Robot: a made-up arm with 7 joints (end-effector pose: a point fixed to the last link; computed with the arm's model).
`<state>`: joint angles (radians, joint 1 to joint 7).
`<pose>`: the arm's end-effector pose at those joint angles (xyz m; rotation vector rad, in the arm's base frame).
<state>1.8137 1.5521 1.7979 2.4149 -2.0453 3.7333 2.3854</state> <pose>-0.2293 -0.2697 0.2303 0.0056 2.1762 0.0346</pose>
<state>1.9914 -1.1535 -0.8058 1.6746 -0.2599 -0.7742 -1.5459</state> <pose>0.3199 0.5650 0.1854 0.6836 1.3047 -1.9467</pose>
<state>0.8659 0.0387 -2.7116 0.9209 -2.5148 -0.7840 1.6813</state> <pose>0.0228 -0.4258 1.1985 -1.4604 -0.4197 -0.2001</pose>
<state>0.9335 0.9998 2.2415 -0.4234 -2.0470 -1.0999 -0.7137</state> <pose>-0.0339 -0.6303 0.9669 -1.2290 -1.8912 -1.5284</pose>
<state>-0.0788 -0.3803 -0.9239 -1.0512 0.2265 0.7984 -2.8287</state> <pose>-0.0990 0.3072 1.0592 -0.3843 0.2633 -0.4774</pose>
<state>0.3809 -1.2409 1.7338 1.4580 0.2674 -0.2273 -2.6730</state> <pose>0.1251 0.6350 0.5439 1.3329 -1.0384 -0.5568</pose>
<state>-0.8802 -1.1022 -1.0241 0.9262 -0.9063 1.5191 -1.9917</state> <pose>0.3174 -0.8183 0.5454 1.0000 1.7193 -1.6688</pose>
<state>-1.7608 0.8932 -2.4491 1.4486 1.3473 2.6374 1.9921</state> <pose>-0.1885 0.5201 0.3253 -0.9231 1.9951 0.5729</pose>
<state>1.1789 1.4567 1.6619 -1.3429 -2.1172 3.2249 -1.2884</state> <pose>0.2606 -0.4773 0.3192 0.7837 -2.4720 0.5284</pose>
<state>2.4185 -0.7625 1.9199 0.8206 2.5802 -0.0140 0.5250</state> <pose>-0.4345 -0.0450 1.1363 -0.8721 -0.5211 -1.8362</pose>
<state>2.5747 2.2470 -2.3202 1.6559 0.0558 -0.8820 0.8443</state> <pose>0.1662 0.3931 -0.1029 -0.4736 -0.7548 2.7432</pose>
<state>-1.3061 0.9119 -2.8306 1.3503 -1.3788 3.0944 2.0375</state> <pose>-0.3759 0.5700 0.4969 -0.5690 -1.1838 1.2831</pose>
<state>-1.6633 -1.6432 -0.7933 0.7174 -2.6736 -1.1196 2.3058</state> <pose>-0.2187 -0.8404 0.0775 -0.2075 0.6334 0.4430</pose>
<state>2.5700 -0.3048 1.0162 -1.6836 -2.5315 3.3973 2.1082</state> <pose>0.3148 0.1046 0.6772 0.4710 0.0115 -0.6225</pose>
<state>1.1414 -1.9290 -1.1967 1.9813 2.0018 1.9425 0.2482</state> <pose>0.3791 -0.1496 0.2207 1.4389 -0.9095 1.9351</pose>
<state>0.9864 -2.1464 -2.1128 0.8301 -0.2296 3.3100 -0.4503</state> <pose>0.5511 0.3990 0.1703 1.0923 -2.6311 -0.8639</pose>
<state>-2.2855 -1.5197 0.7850 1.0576 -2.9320 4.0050 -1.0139</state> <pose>-0.2539 -0.6736 0.3109 0.1307 1.5215 1.8467</pose>
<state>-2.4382 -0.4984 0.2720 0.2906 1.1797 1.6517 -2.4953</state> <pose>-0.5125 -0.2912 0.9878 0.5926 -0.4951 -0.3344</pose>
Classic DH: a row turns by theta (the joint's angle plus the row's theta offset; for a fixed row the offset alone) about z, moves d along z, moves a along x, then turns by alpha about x. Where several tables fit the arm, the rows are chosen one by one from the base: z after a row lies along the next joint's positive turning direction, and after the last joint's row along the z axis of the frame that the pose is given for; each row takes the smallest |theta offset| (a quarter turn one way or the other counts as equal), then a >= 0, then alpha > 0; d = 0 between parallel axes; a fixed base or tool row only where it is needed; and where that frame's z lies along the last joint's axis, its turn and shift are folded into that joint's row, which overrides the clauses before.
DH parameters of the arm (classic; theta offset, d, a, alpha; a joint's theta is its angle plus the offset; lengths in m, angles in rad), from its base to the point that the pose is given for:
joint 1: 0 0.37 0 1.5708
joint 2: 0 0.062 0 -1.5708
joint 3: 0 0.373 0.017 -1.5708
joint 4: 0 0.055 -0.023 1.5708
joint 5: 0 0.472 0 1.5708
joint 6: 1.5708 0.119 0.121 1.5708
joint 7: 0 0.016 0 0

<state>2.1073 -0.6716 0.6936 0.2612 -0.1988 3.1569 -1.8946</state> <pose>-0.1965 0.4786 0.8925 -0.8454 0.5672 -2.4298</pose>
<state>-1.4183 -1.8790 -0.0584 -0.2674 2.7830 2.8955 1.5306</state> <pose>0.1953 -0.6816 0.1568 2.8320 0.3826 -0.5773</pose>
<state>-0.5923 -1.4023 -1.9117 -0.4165 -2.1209 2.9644 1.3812</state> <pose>0.6212 -0.2994 0.2682 1.5971 1.7087 -0.8454</pose>
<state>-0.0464 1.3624 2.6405 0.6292 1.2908 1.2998 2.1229</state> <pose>-0.7905 0.2287 0.2482 -2.6078 -0.0310 1.4766</pose>
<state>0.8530 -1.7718 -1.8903 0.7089 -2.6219 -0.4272 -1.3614</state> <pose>0.8576 0.4138 0.1612 -0.7503 -1.2929 -0.6864</pose>
